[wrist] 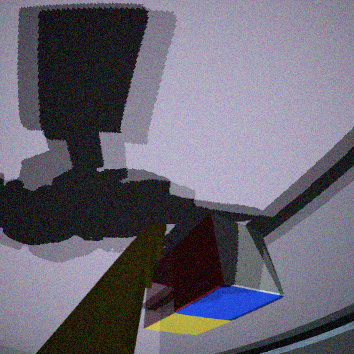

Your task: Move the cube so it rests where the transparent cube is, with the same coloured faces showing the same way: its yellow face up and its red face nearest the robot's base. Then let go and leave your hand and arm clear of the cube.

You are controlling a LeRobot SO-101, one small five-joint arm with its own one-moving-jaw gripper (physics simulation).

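Places are measured from the arm's base along level axes (x ahead, y right, z down), in metres.
Where they show: hand, its tool point: (163, 236).
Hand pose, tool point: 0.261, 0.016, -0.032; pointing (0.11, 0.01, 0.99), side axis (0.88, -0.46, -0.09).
After its pixels a point has its place, as x, y, z.
The cube (199, 272) @(0.292, 0.038, -0.029) is at the lower middle right in the wrist view. It shows a dark red side, a pale grey side partly in shadow, and a blue face that looks to be its top. The transparent cube (187, 325) @(0.313, 0.081, -0.040) overlaps it at the lower left; its yellow face shows beside the blue one, with a see-through pinkish side to the left. My gripper (157, 237) is fully open: one dark olive notched jaw shows left of both cubes, and the moving jaw is out of the picture. The jaw hides part of the view at their left; whether it touches the cube, I cannot tell.
The large dark shadow (90, 70) @(0.217, -0.011, 0.000) of the arm falls on the pale table top (240, 100) @(0.267, -0.029, 0.000), at the upper left and across the middle. A dark band of shadow runs to the right edge. A dark curved edge (305, 327) @(0.333, 0.020, -0.056) shows at the lower right.
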